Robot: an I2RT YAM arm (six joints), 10 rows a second.
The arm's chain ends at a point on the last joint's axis. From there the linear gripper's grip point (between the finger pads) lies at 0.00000 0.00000 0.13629 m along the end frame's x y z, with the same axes.
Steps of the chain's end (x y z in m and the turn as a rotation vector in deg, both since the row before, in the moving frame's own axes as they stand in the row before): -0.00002 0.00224 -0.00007 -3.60 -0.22 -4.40; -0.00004 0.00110 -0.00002 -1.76 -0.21 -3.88; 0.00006 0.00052 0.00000 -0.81 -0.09 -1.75; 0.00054 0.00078 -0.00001 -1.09 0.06 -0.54; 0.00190 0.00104 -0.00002 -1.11 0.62 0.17; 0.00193 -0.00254 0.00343 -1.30 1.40 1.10; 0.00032 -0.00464 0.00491 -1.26 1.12 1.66
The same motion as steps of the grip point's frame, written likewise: -0.00021 0.01081 -0.00034 -3.60 -0.22 -4.40; -0.00040 0.00530 -0.00009 -1.76 -0.21 -3.88; -0.00012 0.00245 -0.00001 -0.81 -0.09 -1.75; 0.00069 0.00337 -0.00003 -1.09 0.06 -0.54; 0.00337 0.00368 -0.00005 -1.11 0.62 0.17; 0.00523 0.00058 0.00335 -1.30 1.40 1.10; 0.00294 -0.00161 0.00485 -1.26 1.12 1.66
